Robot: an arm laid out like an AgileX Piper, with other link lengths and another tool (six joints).
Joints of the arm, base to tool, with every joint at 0 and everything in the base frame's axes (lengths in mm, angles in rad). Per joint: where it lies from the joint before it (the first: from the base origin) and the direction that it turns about. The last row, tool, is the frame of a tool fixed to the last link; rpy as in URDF.
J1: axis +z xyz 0 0 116.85
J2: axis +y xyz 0 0 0
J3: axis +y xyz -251.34 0 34.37
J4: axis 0.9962 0 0.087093 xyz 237.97 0 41.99
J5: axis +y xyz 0 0 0
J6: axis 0.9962 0 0.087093 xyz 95.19 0 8.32
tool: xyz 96.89 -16 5.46 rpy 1.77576 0.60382 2.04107
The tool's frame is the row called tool.
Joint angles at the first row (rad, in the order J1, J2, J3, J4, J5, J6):
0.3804 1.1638 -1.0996 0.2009 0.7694 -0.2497
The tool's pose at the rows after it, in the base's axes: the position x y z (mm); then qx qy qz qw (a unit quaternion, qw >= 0):
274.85 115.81 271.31 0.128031 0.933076 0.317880 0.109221
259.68 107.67 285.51 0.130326 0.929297 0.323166 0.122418
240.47 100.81 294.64 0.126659 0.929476 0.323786 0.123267
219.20 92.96 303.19 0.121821 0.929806 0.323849 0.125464
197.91 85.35 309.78 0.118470 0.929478 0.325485 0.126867
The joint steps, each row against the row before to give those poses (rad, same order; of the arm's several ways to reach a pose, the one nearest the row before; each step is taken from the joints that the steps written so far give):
0.0001 -0.0685 0.0000 -0.0459 0.0418 0.0612
-0.0001 -0.0715 0.0000 -0.0192 0.0423 0.0251
0.0000 -0.0701 0.0000 -0.0022 0.0666 0.0030
0.0000 -0.0766 0.0000 -0.0027 0.0712 0.0010
0.0000 -0.0746 0.0000 -0.0003 0.0691 0.0043

